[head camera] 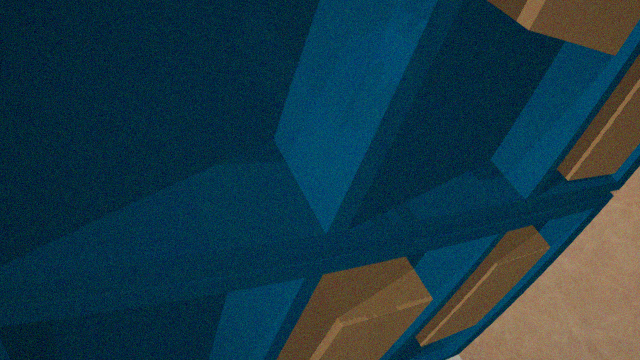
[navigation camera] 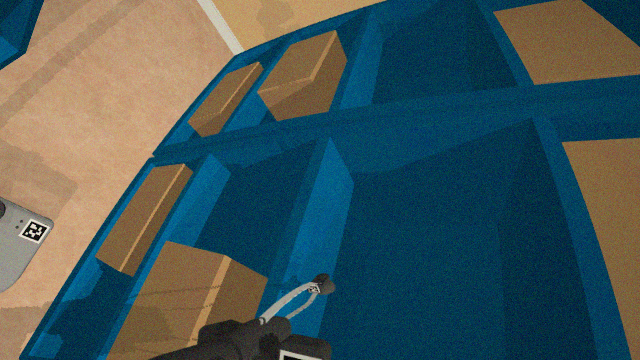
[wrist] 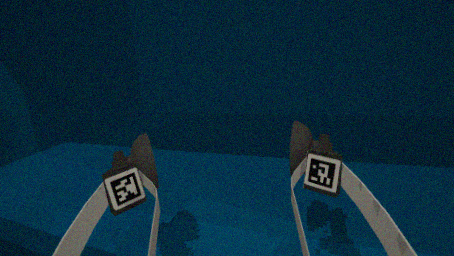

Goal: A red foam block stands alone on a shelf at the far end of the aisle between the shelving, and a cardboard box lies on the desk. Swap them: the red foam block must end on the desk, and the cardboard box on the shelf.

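Places are measured from the robot's base along level axes (x ahead, y left, z up), in millimetres.
Pixels of known places: gripper, fingertip midpoint: (navigation camera: 325, 315) (wrist: 222, 146).
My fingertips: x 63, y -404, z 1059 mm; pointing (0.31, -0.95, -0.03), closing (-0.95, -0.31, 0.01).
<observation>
Ahead of a thing's pixels: the offset from my fingertips to its top centre. "*": to the spot under its first point. Level surfaces: height alone.
My gripper (navigation camera: 322, 284) (wrist: 222, 146) is open, with its two fingertips well apart and nothing between them in the wrist view. It is at a blue shelf board {dz -68 mm} (navigation camera: 322, 200) (wrist: 225, 200); the gripper's shadow falls on the board below the fingers, and a dark blue back panel is beyond. In the navigation camera view the fingers appear edge-on, at the lower middle. The gripper does not show in the head camera view. The red foam block, the desk and the cardboard box on it do not show in these views.
Several brown boxes stand in the blue shelving, such as a low one {dz -712, dx +143, dy -112 mm} (navigation camera: 145, 220), a larger one {* dz -325, dx -24, dy +40 mm} (navigation camera: 190, 285) beside my wrist, and one {dz -255, dx +971, dy -144 mm} (head camera: 380, 300) past the upright. My grey base (navigation camera: 25, 250) is at the left on the tan floor {dz -1059 mm} (navigation camera: 125, 90) (head camera: 590, 265).
</observation>
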